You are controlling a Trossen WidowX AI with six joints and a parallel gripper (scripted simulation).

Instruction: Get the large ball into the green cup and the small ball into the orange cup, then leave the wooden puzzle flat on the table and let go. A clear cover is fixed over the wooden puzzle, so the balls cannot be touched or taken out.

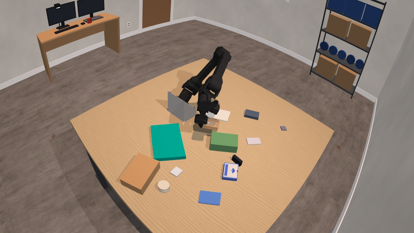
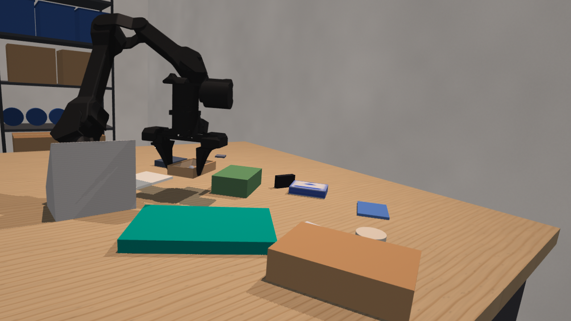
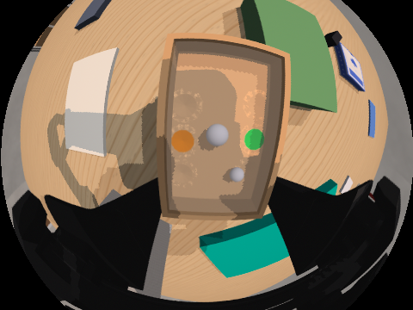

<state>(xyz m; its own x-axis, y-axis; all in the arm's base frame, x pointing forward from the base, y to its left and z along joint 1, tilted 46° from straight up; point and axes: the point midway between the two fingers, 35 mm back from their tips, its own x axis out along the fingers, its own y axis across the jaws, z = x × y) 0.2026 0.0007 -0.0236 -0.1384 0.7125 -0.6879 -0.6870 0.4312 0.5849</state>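
My hand is 3 cm short of the wooden puzzle, 2 cm to the right of it and 3 cm above it. Round my hand: teal slab: 3 cm behind, 21 cm to the right, 8 cm below; then green box: 15 cm ahead, 3 cm to the left, 7 cm below; then cream slab: 6 cm behind, 17 cm to the left, 9 cm below.
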